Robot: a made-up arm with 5 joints.
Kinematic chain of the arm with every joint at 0, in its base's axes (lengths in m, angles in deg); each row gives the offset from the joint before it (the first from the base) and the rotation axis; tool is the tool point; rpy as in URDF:
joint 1: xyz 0 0 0.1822 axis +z
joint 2: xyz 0 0 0 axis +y
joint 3: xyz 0.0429 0 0.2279 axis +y
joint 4: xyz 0.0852 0 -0.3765 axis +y
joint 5: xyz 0.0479 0 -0.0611 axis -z
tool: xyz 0 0 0 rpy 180 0 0
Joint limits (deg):
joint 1: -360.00..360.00
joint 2: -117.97..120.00
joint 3: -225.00..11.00
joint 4: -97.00..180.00
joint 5: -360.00..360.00
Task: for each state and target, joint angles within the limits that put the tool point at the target. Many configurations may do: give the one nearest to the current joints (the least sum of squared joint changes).
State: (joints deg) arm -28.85 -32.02 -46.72 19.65 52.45
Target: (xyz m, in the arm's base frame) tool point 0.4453 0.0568 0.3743
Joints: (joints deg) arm 7.27 -13.79 -57.48 18.77 52.45
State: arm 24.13 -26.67 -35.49 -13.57 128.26
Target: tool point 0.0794 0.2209 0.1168
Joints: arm 70.23 -38.45 7.69 -28.08 128.26
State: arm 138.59 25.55 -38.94 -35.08 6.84
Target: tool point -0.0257 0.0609 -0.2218
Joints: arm 112.88 78.02 -35.70 -22.80 6.84
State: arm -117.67 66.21 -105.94 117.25 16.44
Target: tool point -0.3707 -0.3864 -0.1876
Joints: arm -133.81 95.15 -136.02 77.80 16.44
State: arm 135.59 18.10 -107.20 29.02 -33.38
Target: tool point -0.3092 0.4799 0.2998
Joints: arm 122.79 19.19 -87.36 33.22 -33.38
